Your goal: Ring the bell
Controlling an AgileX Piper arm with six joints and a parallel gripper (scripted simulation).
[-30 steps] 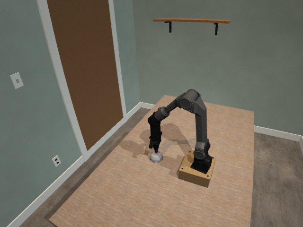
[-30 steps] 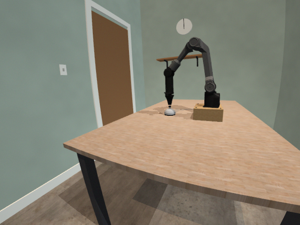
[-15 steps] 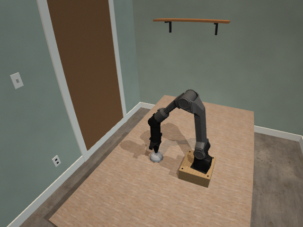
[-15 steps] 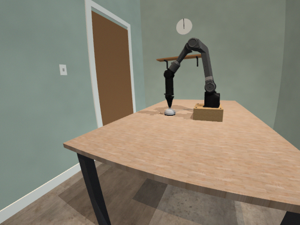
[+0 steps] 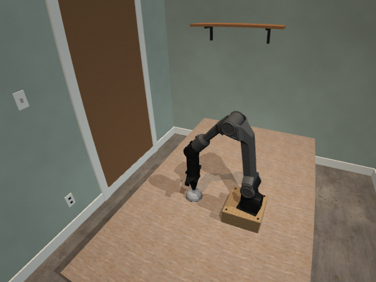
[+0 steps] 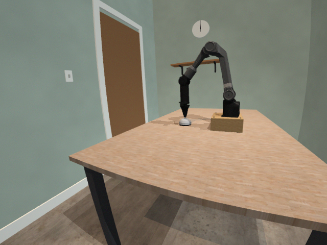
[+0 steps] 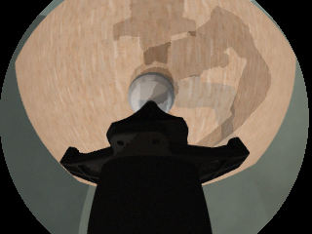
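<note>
The button lies 20 mm below my hand. Round my hand: silver bell: 30 mm below.
</note>
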